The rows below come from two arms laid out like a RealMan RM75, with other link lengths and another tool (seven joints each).
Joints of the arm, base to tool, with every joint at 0 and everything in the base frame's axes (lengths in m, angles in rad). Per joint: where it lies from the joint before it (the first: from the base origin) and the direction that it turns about. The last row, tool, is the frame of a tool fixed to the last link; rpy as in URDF.
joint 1: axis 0 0 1 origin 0 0 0.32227
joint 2: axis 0 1 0 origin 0 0 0
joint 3: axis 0 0 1 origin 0 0 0.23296
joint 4: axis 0 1 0 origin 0 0 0
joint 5: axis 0 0 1 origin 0 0 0.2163
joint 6: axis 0 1 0 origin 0 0 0
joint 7: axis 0 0 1 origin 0 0 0.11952
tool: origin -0.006 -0.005 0.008 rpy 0.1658 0 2.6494
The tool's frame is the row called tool.
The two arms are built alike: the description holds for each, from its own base.
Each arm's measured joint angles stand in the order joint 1, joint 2, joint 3, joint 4, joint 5, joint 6, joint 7.
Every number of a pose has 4 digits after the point.
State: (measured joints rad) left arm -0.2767 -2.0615 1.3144 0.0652 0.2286 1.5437 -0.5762; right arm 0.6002 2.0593 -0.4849 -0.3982 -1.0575 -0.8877 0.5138
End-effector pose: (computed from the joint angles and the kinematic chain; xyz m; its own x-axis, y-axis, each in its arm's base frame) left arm -0.3485 0.2458 0.1165 -0.0141 0.0477 -0.9988 -0.8954 0.4440 0.0338; right arm 0.3078 0.3944 0.1905 -0.9803 -0.0916 0.1752 0.1546 0.1967 0.9682
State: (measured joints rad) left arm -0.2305 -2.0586 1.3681 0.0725 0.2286 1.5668 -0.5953; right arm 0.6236 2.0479 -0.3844 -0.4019 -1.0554 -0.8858 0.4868
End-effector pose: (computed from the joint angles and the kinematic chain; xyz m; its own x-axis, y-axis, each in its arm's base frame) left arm -0.3529 0.2298 0.1129 -0.0085 0.0109 -0.9999 -0.8927 0.4506 0.0125; right arm 0.3117 0.3971 0.2101 -0.9799 -0.0826 0.1815 0.1721 0.1095 0.9790
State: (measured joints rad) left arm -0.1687 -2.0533 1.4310 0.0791 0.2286 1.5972 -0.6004; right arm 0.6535 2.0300 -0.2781 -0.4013 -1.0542 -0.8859 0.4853
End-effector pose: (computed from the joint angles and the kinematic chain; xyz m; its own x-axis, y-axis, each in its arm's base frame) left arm -0.3590 0.2073 0.1094 -0.0159 -0.0278 -0.9995 -0.8925 0.4511 0.0017; right arm 0.3147 0.4003 0.2315 -0.9731 -0.0819 0.2153 0.2143 0.0204 0.9766
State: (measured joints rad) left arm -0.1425 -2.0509 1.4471 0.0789 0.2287 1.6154 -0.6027; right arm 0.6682 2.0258 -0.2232 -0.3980 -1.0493 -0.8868 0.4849
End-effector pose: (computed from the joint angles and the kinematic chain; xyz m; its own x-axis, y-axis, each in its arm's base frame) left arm -0.3618 0.1972 0.1093 -0.0153 -0.0347 -0.9993 -0.8937 0.4487 -0.0019; right arm 0.3164 0.4007 0.2391 -0.9666 -0.0823 0.2428 0.2455 -0.0237 0.9691
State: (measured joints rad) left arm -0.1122 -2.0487 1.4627 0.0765 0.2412 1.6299 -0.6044; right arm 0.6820 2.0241 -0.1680 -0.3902 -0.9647 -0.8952 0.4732
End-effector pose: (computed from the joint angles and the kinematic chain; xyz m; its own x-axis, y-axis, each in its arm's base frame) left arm -0.3651 0.1848 0.1073 -0.0170 -0.0546 -0.9984 -0.8967 0.4425 -0.0089; right arm 0.3207 0.3978 0.2512 -0.9457 -0.0976 0.3100 0.3205 -0.1219 0.9394
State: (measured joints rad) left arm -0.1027 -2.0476 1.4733 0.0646 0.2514 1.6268 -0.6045; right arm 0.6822 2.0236 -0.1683 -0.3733 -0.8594 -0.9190 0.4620
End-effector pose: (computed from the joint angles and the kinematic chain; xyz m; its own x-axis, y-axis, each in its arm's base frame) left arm -0.3678 0.1787 0.1041 -0.0197 -0.0798 -0.9966 -0.9026 0.4302 -0.0166; right arm 0.3232 0.3936 0.2566 -0.9232 -0.1291 0.3621 0.3813 -0.1885 0.9050
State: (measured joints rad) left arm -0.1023 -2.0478 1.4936 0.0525 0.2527 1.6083 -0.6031; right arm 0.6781 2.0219 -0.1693 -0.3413 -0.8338 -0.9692 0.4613
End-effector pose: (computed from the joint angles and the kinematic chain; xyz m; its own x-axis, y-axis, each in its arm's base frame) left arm -0.3702 0.1759 0.0993 -0.0246 -0.1122 -0.9934 -0.9100 0.4138 -0.0242; right arm 0.3223 0.3902 0.2526 -0.9111 -0.1643 0.3780 0.4055 -0.1935 0.8934
